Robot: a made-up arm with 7 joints. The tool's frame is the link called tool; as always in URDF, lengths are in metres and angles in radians.
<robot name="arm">
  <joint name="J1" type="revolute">
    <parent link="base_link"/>
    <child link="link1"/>
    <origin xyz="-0.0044 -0.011 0.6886" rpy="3.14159 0 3.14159"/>
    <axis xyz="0 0 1"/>
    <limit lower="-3.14" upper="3.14" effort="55" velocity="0.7"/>
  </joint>
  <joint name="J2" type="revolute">
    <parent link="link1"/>
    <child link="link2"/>
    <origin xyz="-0.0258 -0.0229 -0.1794" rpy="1.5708 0 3.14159"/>
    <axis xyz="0 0 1"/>
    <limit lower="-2.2" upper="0.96" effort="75" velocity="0.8"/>
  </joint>
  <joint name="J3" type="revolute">
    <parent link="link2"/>
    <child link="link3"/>
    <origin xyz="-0.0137 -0.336 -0.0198" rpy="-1.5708 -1.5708 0"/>
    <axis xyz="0 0 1"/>
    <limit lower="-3.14" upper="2.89" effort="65" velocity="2.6"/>
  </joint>
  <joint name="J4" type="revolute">
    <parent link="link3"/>
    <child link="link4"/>
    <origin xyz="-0.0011 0.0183 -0.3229" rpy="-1.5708 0 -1.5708"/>
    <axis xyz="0 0 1"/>
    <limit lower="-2.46" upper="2.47" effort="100" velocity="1.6"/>
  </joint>
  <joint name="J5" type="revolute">
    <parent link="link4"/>
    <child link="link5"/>
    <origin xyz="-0.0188 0.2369 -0.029" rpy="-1.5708 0 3.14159"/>
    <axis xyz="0 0 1"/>
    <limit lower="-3.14" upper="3.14" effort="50" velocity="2.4"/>
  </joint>
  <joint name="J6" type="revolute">
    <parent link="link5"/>
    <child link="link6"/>
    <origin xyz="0.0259 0.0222 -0.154" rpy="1.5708 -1.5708 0"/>
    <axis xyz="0 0 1"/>
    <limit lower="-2.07" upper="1.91" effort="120" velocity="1.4"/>
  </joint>
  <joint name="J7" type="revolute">
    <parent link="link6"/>
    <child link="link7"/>
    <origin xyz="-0.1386 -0.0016 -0.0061" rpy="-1.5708 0 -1.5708"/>
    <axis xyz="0 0 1"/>
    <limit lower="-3.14" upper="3.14" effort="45" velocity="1.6"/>
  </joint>
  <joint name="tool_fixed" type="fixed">
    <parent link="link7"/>
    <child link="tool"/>
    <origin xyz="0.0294 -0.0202 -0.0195" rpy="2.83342 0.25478 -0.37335"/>
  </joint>
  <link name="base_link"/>
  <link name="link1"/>
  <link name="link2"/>
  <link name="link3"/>
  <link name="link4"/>
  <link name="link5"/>
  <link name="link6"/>
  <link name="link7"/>
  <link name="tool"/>
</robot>
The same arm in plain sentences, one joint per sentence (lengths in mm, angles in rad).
The arm has seven revolute joints in a row. What follows holds with every joint at zero, and every direction is one of the base frame's.
Joint 1 lies 4.4 mm along -x and 11 mm along -y and 688.6 mm along +z from the base frame's origin and rotates about -z, from -3.14 to 3.14 rad.
Joint 2 lies 25.8 mm along +x and 22.9 mm along -y and 179.4 mm along +z from joint 1 and rotates about +y, from -2.2 to 0.96 rad.
Joint 3 lies 13.7 mm along -x and 19.8 mm along -y and 336 mm along +z from joint 2 and rotates about -z, from -3.14 to 2.89 rad.
Joint 4 lies 18.3 mm along +x and 1.1 mm along -y and 322.9 mm along +z from joint 3 and rotates about +y, from -2.46 to 2.47 rad.
Joint 5 lies 18.8 mm along +x and 29 mm along -y and 236.9 mm along +z from joint 4 and rotates about -z, from -3.14 to 3.14 rad.
Joint 6 lies 25.9 mm along +x and 22.2 mm along -y and 154 mm along +z from joint 5 and rotates about +y, from -2.07 to 1.91 rad.
Joint 7 lies 1.6 mm along +x and 6.1 mm along -y and 138.6 mm along +z from joint 6 and rotates about -z, from -3.14 to 3.14 rad.
The tool frame, which is the frame that the pose is given for, lies 29.4 mm along +x and 20.2 mm along +y and 19.5 mm along +z from joint 7; its axes are the base frame's turned by roll -0.3082, pitch -0.2548 and yaw 0.3734 rad (as in URDF: about the fixed x, then y, then z).

